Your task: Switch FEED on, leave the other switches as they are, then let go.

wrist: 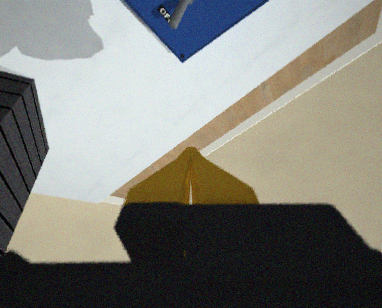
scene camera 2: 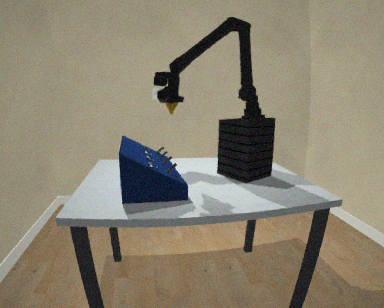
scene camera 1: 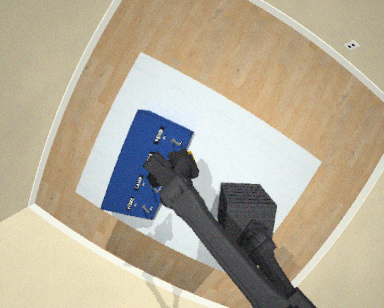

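Pixels of known places: gripper, fingertip midpoint: (wrist: 190,153) (scene camera 2: 171,114) (scene camera 1: 189,151); arm's base, origin of the base link: (scene camera 2: 253,118) (scene camera 1: 252,234).
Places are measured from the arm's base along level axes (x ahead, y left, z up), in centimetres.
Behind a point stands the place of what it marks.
Observation:
The blue sloped switch panel (scene camera 1: 120,172) @(x 60.1, y 8.9, z -12.1 cm) (scene camera 2: 150,185) @(x 50.6, y 29.7, z -22.6 cm) (wrist: 215,22) @(x 48.2, y -18.6, z -19.4 cm) stands on the white table (scene camera 1: 225,135) @(x 26.6, y -27.3, z -29.5 cm) (scene camera 2: 100,175) @(x 76.7, y -6.8, z -29.5 cm) (wrist: 105,125) @(x 14.4, y -21.6, z -29.5 cm). The FEED switch lever (scene camera 1: 175,142) @(x 45.5, y -14.0, z -17.8 cm) leans toward its OFF mark; a lever (wrist: 181,13) @(x 44.9, y -14.1, z -17.3 cm) beside an OFF mark also shows at the panel corner in the wrist view. The VALVE lever (scene camera 1: 145,208) @(x 42.8, y 21.6, z -18.3 cm) and LAMP lever (scene camera 1: 156,189) @(x 42.6, y 9.4, z -17.4 cm) show in scene camera 1, where the arm hides the DRIVE lever. My gripper (scene camera 1: 191,156) @(x 39.0, y -16.7, z 0.4 cm) (scene camera 2: 171,109) @(x 39.0, y -16.7, z 0.4 cm) (wrist: 190,153) @(x 39.0, y -16.7, z 0.4 cm) is shut and empty, its yellow fingertips together, high above the panel's lever side and touching no switch.
The dark ribbed block (scene camera 1: 248,200) @(x 7.9, y -10.3, z -6.0 cm) (scene camera 2: 245,150) @(x 7.7, y 10.7, z -14.2 cm) (wrist: 20,150) @(x 8.9, y -9.7, z -17.8 cm) under the arm's base stands on the table, right of the panel in scene camera 2. The forearm (scene camera 1: 215,235) @(x 27.7, y -11.1, z 37.1 cm) (scene camera 2: 202,45) @(x 25.0, y -6.9, z 36.6 cm) reaches from above it toward the panel. A wall outlet (scene camera 1: 351,45) is far off.

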